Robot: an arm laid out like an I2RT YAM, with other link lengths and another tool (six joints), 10 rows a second.
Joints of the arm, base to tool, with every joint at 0 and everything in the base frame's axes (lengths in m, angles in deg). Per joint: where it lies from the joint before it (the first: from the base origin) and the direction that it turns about. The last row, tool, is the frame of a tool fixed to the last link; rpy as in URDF.
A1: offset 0 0 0.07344 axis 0 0 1
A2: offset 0.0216 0.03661 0.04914 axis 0 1 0
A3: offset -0.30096 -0.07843 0 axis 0 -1 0
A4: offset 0.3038 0.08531 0.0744 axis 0 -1 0
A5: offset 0.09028 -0.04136 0.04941 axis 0 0 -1
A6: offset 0.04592 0 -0.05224 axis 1 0 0
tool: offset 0.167 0.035 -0.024 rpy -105.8 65.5 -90
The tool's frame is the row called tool.
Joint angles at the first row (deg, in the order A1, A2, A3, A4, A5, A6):
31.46, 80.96, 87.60, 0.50, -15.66, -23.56
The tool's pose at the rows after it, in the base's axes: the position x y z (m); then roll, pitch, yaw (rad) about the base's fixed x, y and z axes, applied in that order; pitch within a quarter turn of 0, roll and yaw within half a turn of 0:
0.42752 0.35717 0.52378 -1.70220 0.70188 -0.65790
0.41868 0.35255 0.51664 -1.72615 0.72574 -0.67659
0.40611 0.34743 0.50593 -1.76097 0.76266 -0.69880
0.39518 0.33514 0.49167 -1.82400 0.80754 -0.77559
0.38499 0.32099 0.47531 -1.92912 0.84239 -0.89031
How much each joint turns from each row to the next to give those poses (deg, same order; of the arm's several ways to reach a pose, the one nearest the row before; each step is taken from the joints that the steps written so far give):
0.17, -1.51, -1.16, -0.95, 0.44, 0.29
0.18, -1.88, -1.78, -1.31, 0.45, 0.92
0.26, -2.47, -2.42, -1.72, 0.30, 1.57
0.20, -3.06, -2.38, -3.43, 2.12, 1.75
0.05, -2.42, -0.77, -5.75, 2.16, 1.33

